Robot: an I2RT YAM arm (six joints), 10 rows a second.
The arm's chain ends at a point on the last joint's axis. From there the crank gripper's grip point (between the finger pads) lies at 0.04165 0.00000 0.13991 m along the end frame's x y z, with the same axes.
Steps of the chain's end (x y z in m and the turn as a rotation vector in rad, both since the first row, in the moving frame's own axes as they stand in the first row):
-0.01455 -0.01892 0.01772 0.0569 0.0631 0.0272
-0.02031 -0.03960 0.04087 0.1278 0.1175 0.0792
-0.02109 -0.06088 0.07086 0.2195 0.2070 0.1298
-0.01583 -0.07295 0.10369 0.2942 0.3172 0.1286
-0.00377 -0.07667 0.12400 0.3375 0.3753 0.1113
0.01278 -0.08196 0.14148 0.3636 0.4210 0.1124
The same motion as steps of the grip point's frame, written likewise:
-0.00572 -0.02554 0.01462 0.0569 0.0631 0.0272
-0.00368 -0.05313 0.03411 0.1278 0.1175 0.0792
0.00810 -0.08293 0.05667 0.2195 0.2070 0.1298
0.02726 -0.10284 0.07882 0.2942 0.3172 0.1286
0.04588 -0.11195 0.09239 0.3375 0.3753 0.1113
0.06750 -0.11938 0.10463 0.3636 0.4210 0.1124

